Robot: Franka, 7 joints.
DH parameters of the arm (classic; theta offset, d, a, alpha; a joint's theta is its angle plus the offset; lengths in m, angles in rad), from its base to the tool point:
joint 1: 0 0.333 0 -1.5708
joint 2: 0 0 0 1.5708
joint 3: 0 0.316 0.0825 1.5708
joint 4: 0 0 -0.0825 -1.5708
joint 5: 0 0.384 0 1.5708
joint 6: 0 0 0.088 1.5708
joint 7: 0 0.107 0 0
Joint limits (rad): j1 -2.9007..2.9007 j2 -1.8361..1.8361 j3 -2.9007..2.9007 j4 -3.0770..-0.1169 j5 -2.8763..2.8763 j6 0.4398..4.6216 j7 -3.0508..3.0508
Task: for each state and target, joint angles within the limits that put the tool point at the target. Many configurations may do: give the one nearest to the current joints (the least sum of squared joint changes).
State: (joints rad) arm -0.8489 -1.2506 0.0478 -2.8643 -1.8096 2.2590 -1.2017
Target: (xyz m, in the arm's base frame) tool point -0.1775 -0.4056 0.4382
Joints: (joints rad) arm -1.1982 -0.5020 -0.6749 -2.5467 -1.8430 2.1393 -1.2017
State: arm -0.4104 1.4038 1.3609 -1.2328 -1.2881 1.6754 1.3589
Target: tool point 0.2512 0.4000 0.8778
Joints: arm -0.2691 0.8823 2.3543 -1.3937 -1.1891 1.7579 1.3589
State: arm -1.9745 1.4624 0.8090 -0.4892 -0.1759 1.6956 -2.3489
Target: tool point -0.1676 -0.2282 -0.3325
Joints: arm -2.2639 1.8361 0.0611 -1.3337 -0.2533 1.9132 -2.3489
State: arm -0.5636 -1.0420 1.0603 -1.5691 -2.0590 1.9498 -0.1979
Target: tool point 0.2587 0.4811 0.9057
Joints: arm -1.0010 -0.8301 1.1802 -1.2483 -2.1288 2.0753 -0.1979
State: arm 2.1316 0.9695 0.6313 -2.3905 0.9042 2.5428 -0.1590
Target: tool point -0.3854 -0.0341 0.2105
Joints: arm 1.5976 0.8784 1.2688 -2.5981 0.9075 2.0848 -0.1590
